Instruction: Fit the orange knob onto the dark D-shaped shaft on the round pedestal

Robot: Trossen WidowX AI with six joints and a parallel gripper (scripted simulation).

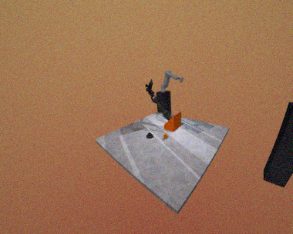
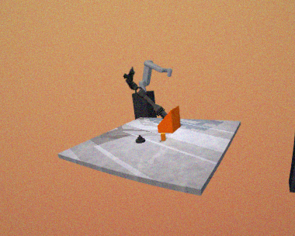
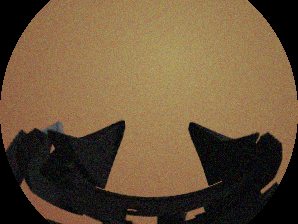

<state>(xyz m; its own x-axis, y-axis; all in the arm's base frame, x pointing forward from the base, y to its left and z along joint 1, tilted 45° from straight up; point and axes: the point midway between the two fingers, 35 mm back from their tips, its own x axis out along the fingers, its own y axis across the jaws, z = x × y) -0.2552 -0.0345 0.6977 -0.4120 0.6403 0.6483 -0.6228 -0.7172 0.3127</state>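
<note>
Now: gripper tip 490 mm short of the orange knob, 600 mm to the right of it and 630 mm above it. Also, from my gripper tip: dark pedestal: 570 mm ahead, 420 mm to the left, 630 mm below.
</note>
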